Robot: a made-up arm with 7 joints.
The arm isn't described. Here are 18 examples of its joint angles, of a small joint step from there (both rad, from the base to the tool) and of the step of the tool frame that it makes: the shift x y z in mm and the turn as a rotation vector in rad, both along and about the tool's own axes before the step.
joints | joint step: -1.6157 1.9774 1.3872 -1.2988 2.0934 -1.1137 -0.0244 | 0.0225 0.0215 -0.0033 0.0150 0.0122 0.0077 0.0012
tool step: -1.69 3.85 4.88 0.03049 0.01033 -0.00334
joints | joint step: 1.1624 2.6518 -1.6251 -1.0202 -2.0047 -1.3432 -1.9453 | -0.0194 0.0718 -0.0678 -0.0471 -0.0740 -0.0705 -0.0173
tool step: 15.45 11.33 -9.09 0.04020 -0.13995 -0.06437
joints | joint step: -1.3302 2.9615 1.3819 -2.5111 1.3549 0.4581 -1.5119 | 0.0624 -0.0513 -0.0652 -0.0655 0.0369 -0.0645 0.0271
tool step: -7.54 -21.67 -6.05 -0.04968 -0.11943 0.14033
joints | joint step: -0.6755 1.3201 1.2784 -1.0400 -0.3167 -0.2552 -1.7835 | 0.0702 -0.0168 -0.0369 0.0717 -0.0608 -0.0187 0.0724
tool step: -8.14 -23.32 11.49 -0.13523 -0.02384 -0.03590
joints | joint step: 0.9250 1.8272 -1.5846 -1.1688 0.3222 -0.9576 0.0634 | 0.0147 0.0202 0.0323 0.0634 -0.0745 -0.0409 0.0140
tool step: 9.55 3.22 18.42 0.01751 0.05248 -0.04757
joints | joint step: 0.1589 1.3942 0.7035 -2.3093 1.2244 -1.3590 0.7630 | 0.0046 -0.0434 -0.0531 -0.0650 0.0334 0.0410 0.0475
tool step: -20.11 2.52 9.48 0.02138 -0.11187 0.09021
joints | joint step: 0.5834 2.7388 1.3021 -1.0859 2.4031 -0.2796 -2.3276 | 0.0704 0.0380 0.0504 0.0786 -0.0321 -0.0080 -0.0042
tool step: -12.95 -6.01 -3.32 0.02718 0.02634 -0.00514
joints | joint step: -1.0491 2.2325 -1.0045 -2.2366 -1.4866 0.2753 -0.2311 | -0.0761 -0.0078 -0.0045 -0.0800 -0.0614 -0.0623 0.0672
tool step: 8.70 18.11 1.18 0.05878 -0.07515 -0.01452
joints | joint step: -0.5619 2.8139 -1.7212 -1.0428 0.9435 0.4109 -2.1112 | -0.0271 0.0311 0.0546 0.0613 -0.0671 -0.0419 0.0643
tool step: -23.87 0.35 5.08 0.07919 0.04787 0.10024
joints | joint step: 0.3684 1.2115 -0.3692 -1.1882 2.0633 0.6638 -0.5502 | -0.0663 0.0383 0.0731 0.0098 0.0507 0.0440 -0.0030
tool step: 11.82 -36.90 3.65 -0.11546 -0.00042 -0.00945
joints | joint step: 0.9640 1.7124 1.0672 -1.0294 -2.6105 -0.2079 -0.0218 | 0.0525 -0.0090 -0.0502 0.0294 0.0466 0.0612 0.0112
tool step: 14.63 -13.07 -0.92 0.00301 -0.04740 -0.01675
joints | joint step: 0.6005 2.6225 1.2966 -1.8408 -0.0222 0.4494 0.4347 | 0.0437 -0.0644 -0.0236 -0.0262 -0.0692 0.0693 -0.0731
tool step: -15.36 2.20 15.92 0.08766 0.05678 -0.09961
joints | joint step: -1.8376 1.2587 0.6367 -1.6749 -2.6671 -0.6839 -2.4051 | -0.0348 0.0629 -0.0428 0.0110 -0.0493 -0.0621 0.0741
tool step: -3.30 -13.42 -2.79 0.01995 -0.03629 -0.02200
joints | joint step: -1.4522 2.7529 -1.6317 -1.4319 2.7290 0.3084 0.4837 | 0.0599 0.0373 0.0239 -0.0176 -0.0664 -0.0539 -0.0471
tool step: 2.06 -8.99 6.42 -0.07721 -0.02285 -0.15114
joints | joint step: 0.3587 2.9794 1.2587 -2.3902 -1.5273 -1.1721 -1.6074 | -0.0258 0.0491 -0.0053 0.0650 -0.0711 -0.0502 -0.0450
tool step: 2.55 -12.59 1.60 -0.05926 -0.10218 -0.07354
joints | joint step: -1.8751 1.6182 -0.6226 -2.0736 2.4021 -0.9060 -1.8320 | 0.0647 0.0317 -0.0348 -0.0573 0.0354 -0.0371 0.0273
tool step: -7.75 -0.86 18.39 0.04358 0.08275 0.04086
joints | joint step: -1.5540 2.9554 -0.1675 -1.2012 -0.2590 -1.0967 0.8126 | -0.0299 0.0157 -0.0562 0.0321 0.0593 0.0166 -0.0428
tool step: -7.90 -2.65 18.96 0.06160 -0.03222 0.00647
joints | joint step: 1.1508 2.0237 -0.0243 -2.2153 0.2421 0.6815 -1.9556 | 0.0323 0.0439 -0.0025 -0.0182 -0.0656 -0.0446 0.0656
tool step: 3.63 -1.37 2.98 0.03938 -0.02896 -0.03979
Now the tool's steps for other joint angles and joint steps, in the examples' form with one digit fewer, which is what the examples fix.
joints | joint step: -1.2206 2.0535 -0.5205 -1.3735 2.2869 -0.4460 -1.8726 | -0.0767 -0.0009 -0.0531 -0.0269 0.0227 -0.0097 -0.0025
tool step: 2.9 -2.5 1.0 0.0029 -0.0236 0.0358
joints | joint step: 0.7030 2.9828 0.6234 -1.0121 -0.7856 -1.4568 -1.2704 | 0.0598 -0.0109 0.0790 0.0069 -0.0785 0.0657 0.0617
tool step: -8.8 5.7 -12.8 -0.0184 0.0548 0.0361
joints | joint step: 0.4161 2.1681 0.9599 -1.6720 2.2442 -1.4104 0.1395 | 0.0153 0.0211 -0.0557 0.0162 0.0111 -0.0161 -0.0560
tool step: 10.4 1.9 11.4 0.0388 0.0163 -0.0972
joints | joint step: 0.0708 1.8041 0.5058 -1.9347 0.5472 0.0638 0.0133 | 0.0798 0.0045 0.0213 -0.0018 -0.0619 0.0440 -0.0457
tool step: -8.0 0.8 4.4 0.0436 0.0882 -0.0874
